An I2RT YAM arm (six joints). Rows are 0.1 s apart.
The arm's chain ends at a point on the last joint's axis. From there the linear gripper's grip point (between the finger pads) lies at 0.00 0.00 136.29 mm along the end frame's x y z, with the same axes.
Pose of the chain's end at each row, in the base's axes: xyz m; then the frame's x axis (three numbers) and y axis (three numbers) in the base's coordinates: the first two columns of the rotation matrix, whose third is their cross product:
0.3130, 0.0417, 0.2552, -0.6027, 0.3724, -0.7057, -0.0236, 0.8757, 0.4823
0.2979, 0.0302, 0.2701, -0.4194, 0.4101, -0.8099, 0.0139, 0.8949, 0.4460
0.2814, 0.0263, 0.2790, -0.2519, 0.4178, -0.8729, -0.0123, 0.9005, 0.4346
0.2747, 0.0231, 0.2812, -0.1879, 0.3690, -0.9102, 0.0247, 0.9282, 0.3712
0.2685, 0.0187, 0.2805, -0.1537, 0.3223, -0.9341, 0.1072, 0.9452, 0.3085
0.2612, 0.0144, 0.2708, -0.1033, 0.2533, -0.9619, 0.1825, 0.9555, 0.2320
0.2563, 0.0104, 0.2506, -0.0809, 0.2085, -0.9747, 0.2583, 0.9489, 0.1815
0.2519, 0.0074, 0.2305, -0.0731, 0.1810, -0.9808, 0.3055, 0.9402, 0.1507
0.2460, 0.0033, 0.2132, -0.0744, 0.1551, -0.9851, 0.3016, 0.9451, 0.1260
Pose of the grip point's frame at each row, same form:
0.4217, 0.0836, 0.1845, -0.6027, 0.3724, -0.7057, -0.0236, 0.8757, 0.4823
0.4216, 0.0542, 0.2182, -0.4194, 0.4101, -0.8099, 0.0139, 0.8949, 0.4460
0.4133, 0.0427, 0.2488, -0.2519, 0.4178, -0.8729, -0.0123, 0.9005, 0.4346
0.4085, 0.0295, 0.2562, -0.1879, 0.3690, -0.9102, 0.0247, 0.9282, 0.3712
0.4024, 0.0115, 0.2560, -0.1537, 0.3223, -0.9341, 0.1072, 0.9452, 0.3085
0.3945, -0.0063, 0.2510, -0.1033, 0.2533, -0.9619, 0.1825, 0.9555, 0.2320
0.3875, -0.0219, 0.2328, -0.0809, 0.2085, -0.9747, 0.2583, 0.9489, 0.1815
0.3813, -0.0319, 0.2136, -0.0731, 0.1810, -0.9808, 0.3055, 0.9402, 0.1507
0.3756, -0.0359, 0.1972, -0.0744, 0.1551, -0.9851, 0.3016, 0.9451, 0.1260

